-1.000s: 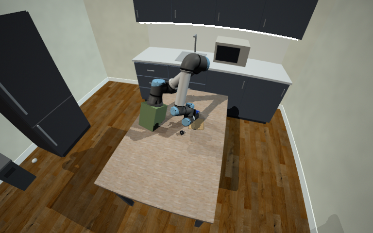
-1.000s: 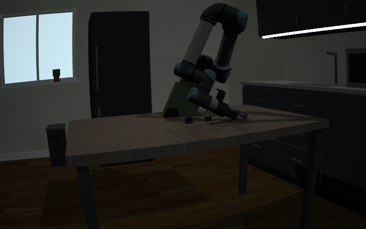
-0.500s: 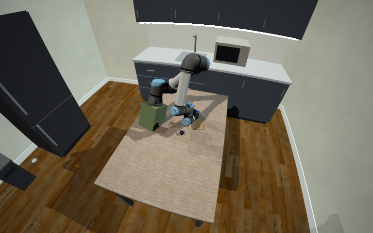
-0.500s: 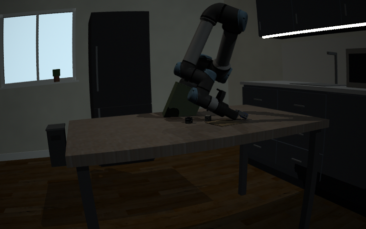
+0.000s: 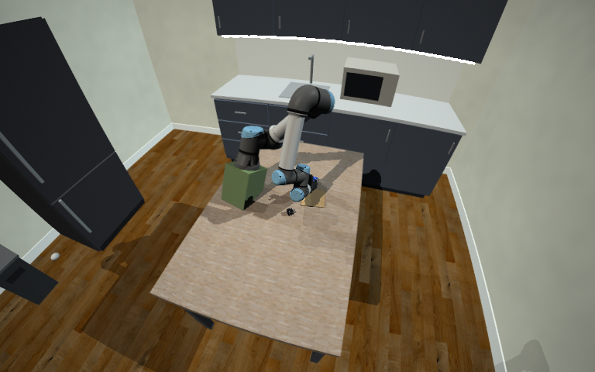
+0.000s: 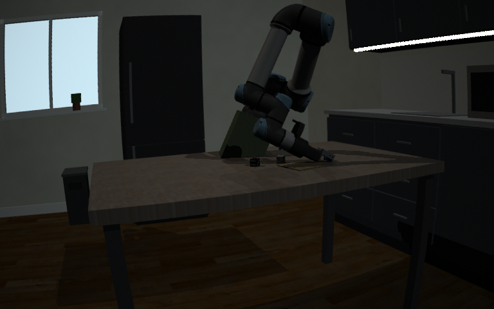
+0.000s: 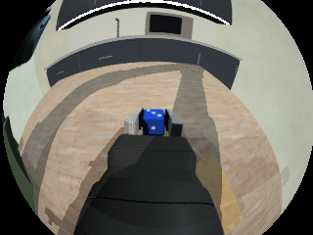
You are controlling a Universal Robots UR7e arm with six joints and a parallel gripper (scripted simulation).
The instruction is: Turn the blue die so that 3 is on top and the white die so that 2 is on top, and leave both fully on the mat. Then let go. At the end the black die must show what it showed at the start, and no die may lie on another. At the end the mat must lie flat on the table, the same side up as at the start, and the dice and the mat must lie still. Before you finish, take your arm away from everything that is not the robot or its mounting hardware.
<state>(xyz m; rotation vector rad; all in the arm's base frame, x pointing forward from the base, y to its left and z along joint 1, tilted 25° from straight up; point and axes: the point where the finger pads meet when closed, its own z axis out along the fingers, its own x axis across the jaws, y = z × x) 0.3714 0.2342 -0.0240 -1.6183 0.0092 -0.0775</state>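
Right now my hand is 14 cm to the left of the tan mat, 4 cm short of it and 2 cm above it. Round my hand: black die: 30 cm to the right, 4 cm behind, 1 cm below; then white die: 19 cm to the right, 6 cm behind, 1 cm below; then blue die: 1 cm below.
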